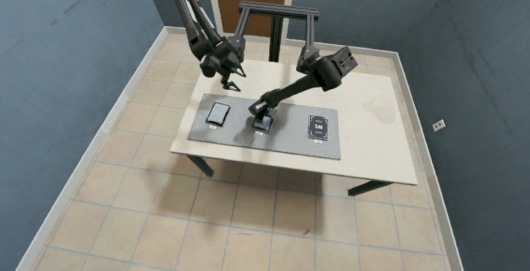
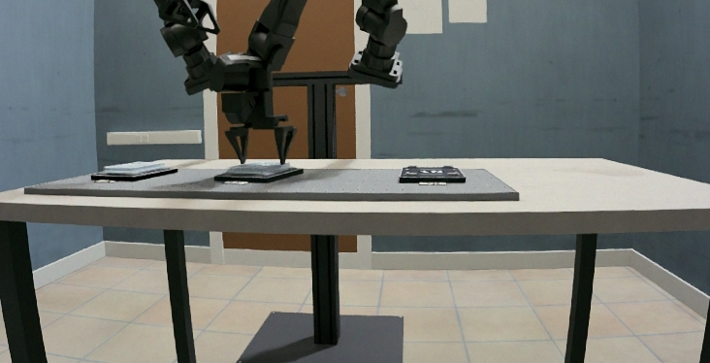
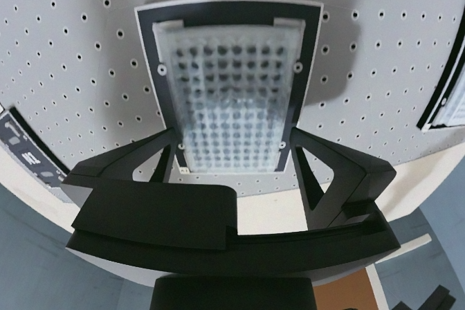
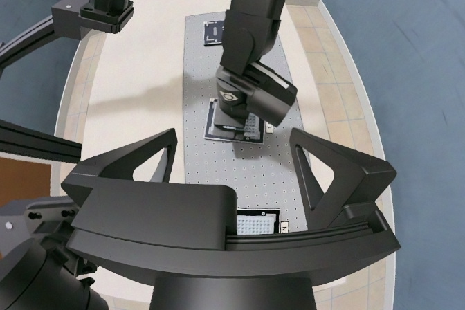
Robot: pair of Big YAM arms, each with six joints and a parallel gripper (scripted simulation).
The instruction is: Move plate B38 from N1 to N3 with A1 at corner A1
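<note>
The nest N3 lies 3 cm below my left hand and 1 cm ahead of it. Round my left hand: a1 mark: 7 cm to the left, 5 cm behind, 2 cm below; then perforated deck: 4 cm below, 3 cm ahead, 2 cm to the left; then nest N2: 30 cm to the right, 3 cm below, 2 cm ahead.
</note>
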